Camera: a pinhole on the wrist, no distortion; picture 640 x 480 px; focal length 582.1 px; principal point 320.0 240.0 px. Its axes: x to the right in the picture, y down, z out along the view. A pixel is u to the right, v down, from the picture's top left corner.
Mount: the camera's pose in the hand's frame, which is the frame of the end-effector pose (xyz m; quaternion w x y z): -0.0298 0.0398 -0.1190 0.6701 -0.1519 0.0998 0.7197
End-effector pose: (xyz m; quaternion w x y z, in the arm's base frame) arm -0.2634 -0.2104 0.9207 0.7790 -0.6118 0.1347 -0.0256
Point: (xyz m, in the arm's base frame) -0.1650 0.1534 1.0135
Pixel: 27.9 163.5
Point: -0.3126 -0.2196 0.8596
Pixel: 263.3 225.2
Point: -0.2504 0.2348 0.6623
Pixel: 448.8 185.9
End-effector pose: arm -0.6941 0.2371 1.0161 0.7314 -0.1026 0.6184 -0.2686
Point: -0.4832 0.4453 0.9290
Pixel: 538.6 151.7
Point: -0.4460 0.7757 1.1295
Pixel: outside the picture
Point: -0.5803 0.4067 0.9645
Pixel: 526.5 189.4
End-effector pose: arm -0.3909 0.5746 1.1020 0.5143 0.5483 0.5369 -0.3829
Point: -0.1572 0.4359 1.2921
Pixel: 522.2 457.4
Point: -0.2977 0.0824 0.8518
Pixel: 42.9 16.0
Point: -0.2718 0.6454 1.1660
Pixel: outside the picture
